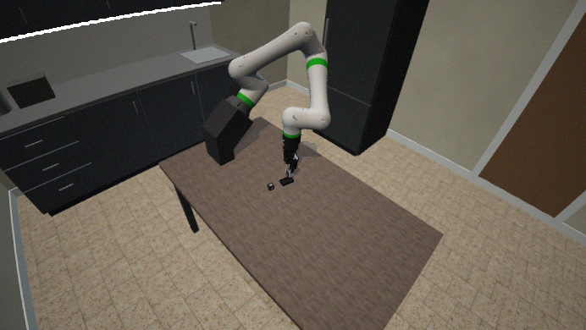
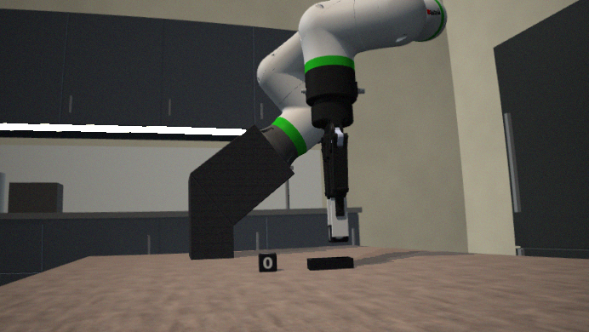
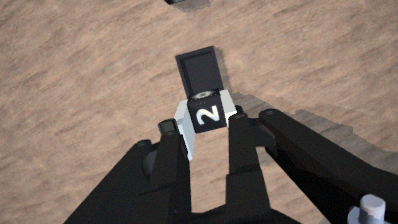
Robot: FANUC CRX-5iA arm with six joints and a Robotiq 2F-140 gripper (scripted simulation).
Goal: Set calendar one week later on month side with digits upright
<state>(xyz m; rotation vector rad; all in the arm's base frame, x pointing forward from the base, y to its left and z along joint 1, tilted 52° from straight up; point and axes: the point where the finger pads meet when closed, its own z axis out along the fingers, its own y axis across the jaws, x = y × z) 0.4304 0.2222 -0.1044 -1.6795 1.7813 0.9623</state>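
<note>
My gripper is now 80 mm above the black tray and 20 mm to the left of it. The rest, counted from my hand: cube (30 mm below).
</note>
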